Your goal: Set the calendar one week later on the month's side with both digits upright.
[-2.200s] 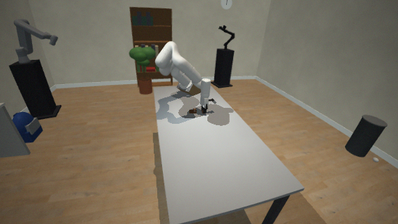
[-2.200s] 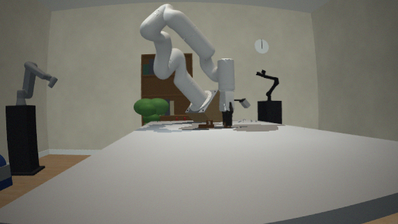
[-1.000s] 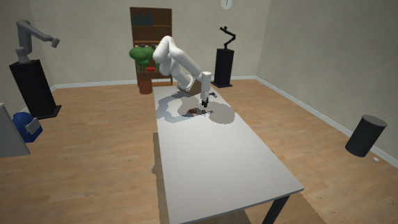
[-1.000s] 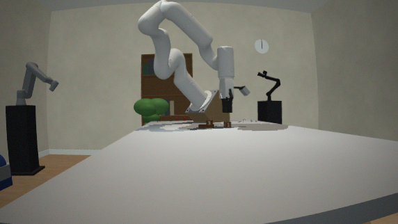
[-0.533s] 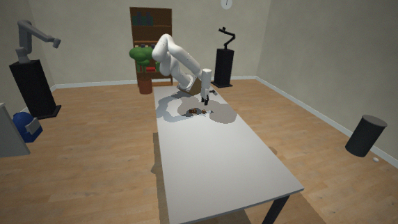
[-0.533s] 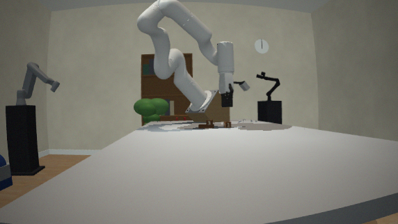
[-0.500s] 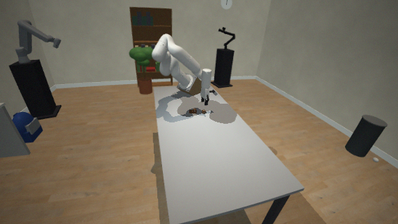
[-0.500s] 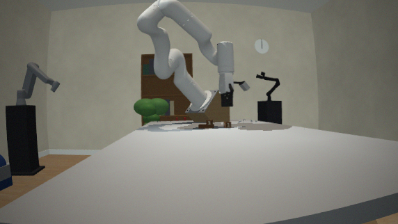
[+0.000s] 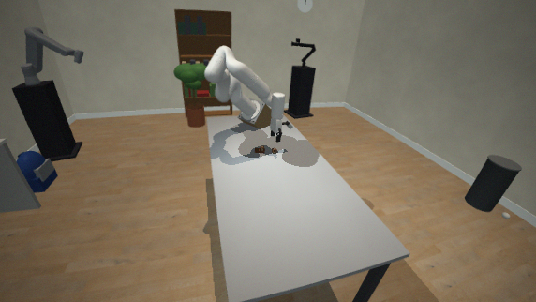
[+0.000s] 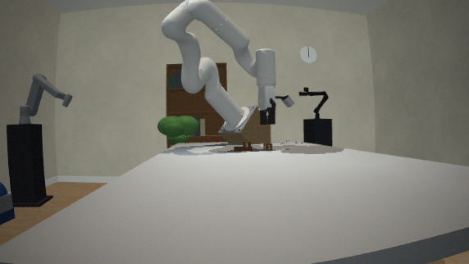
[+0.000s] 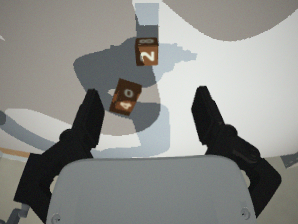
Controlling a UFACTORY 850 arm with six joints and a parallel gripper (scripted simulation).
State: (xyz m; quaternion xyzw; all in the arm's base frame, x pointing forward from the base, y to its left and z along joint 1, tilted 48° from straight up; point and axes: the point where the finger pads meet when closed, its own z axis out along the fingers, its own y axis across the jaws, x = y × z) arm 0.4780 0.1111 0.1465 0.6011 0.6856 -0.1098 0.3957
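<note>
Right now my hand is 110 mm above the brown cube. From my hand the other things lie so: tray (50 mm behind, 100 mm to the right, 110 mm below).
</note>
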